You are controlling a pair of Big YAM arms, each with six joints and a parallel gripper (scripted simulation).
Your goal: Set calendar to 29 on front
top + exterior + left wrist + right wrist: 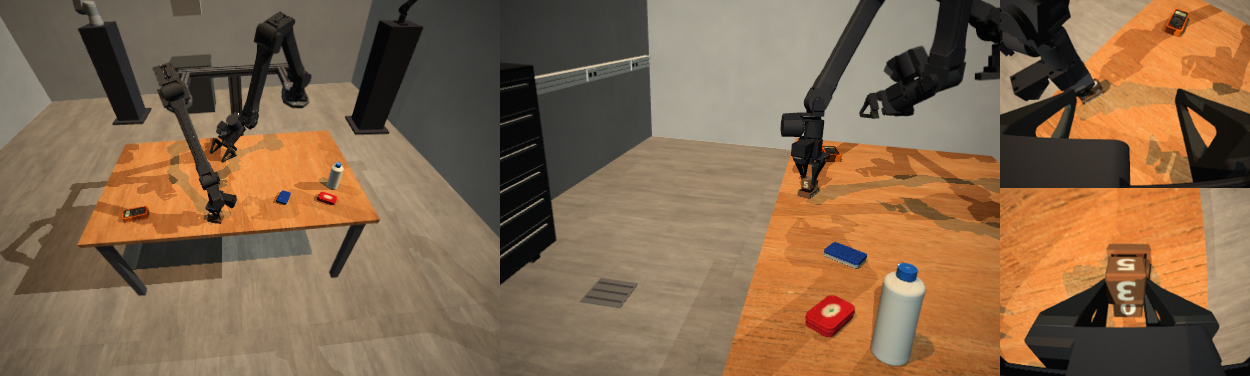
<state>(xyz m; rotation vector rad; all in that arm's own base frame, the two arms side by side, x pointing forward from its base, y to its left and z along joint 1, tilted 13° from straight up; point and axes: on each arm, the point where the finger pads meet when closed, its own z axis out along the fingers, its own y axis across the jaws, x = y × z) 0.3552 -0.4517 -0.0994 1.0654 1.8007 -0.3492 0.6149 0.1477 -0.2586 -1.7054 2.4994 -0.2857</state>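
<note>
The brown calendar tray lies 20 mm to the right of my right hand and 40 mm below it. Also, from my right hand: cube: 10 mm below; red tin: 100 mm behind, 590 mm to the left, 30 mm below; blue block: 130 mm behind, 360 mm to the left, 40 mm below.
</note>
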